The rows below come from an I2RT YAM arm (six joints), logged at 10 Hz.
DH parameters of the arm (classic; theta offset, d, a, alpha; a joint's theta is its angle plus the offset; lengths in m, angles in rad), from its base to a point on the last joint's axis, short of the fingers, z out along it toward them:
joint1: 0 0.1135 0.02 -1.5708
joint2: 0 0 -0.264 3.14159
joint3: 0.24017 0 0.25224 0
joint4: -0.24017 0 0.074 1.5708
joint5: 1.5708 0 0 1.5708
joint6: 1.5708 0.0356 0 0
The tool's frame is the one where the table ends.
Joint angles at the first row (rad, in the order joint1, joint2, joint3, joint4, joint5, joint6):
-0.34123 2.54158 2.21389 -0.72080 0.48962 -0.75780
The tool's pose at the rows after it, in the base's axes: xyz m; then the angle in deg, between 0 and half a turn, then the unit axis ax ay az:
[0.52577 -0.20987 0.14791 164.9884 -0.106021 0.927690 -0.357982]
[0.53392 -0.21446 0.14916 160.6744 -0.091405 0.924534 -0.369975]
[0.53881 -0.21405 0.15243 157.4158 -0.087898 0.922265 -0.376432]
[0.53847 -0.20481 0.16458 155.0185 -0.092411 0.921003 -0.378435]
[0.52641 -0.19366 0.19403 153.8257 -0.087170 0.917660 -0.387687]
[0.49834 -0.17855 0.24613 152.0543 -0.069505 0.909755 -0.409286]
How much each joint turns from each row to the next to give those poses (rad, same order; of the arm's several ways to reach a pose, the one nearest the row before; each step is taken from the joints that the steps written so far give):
-0.00839 0.10640 0.17391 0.03053 0.01069 0.01717
-0.00343 0.02175 0.02784 0.07136 -0.01450 0.01068
0.00266 -0.00113 -0.00379 0.05796 -0.01679 0.00114
0.01413 -0.05071 -0.05869 0.04270 -0.01334 0.00039
0.01258 -0.11672 -0.11024 0.01870 0.01602 0.00915
0.01258 -0.19459 -0.15534 0.00919 0.04004 0.01639

